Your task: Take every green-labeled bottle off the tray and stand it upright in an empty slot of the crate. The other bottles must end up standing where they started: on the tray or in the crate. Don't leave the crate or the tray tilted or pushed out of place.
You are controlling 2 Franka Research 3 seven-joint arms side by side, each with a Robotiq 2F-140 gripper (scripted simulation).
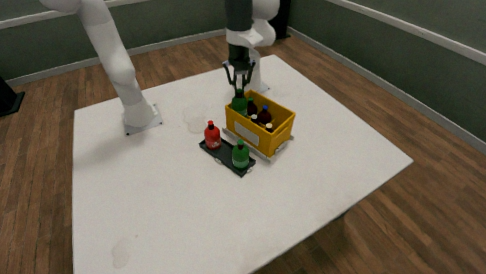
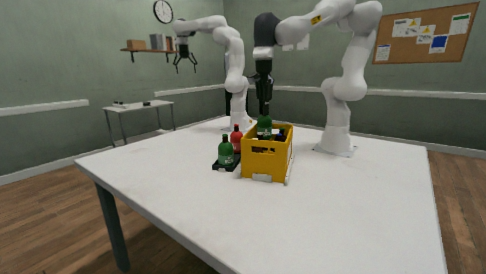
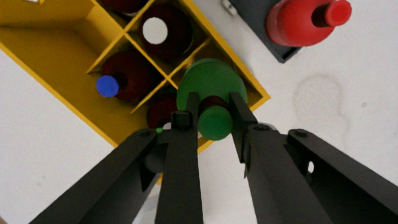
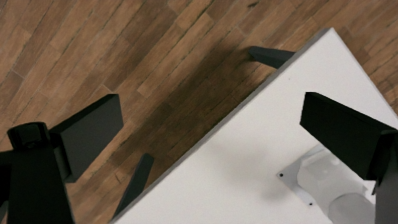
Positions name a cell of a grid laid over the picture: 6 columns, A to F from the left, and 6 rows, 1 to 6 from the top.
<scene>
yellow crate: image 1 D4; image 2 D4; image 3 A2; not seen in image 4 (out of frame)
</scene>
